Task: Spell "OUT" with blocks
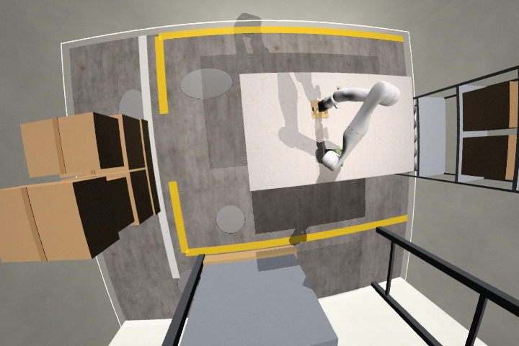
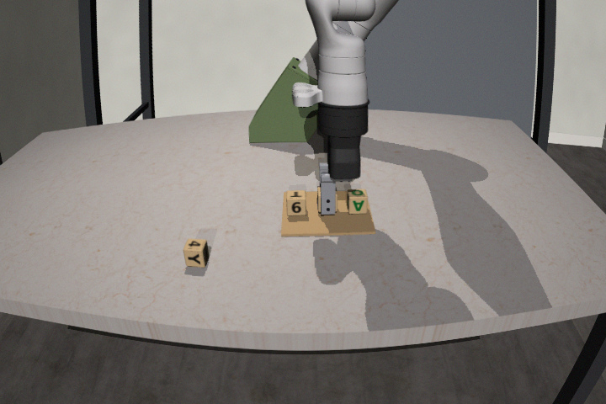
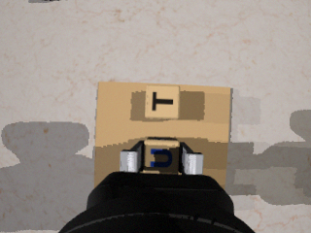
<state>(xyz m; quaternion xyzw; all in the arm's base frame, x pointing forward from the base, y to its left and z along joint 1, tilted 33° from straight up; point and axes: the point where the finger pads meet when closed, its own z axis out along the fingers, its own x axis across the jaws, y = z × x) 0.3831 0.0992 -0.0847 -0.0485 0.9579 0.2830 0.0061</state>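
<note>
Now: the tan mat 2 cm below my hand.
</note>
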